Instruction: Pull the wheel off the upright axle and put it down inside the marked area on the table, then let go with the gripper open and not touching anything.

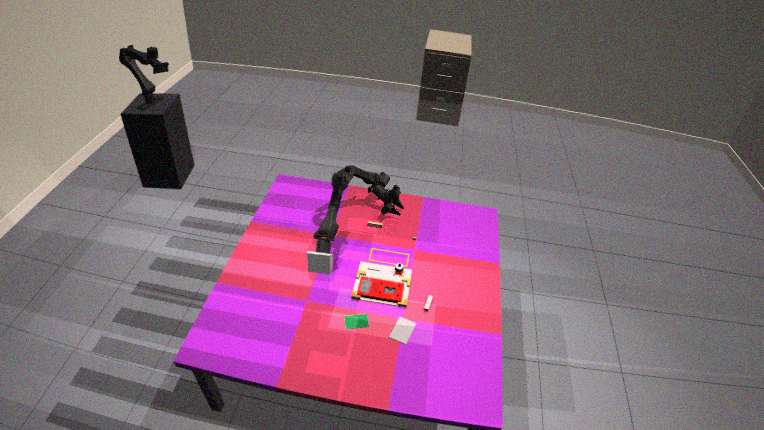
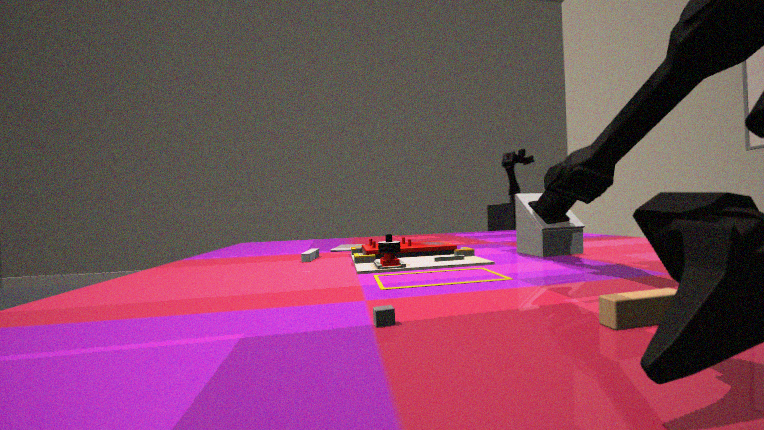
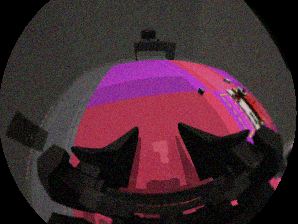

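My gripper tip is now 19 cm to the left of the grey cube, 6 cm short of it and 2 cm above it. Round my gripper tip: pale bar (60 cm to the right, 10 cm ahead, 1 cm below); wheel (42 cm to the right, 3 cm behind, 2 cm above); tan block (14 cm behind, 10 cm to the right, 1 cm below).
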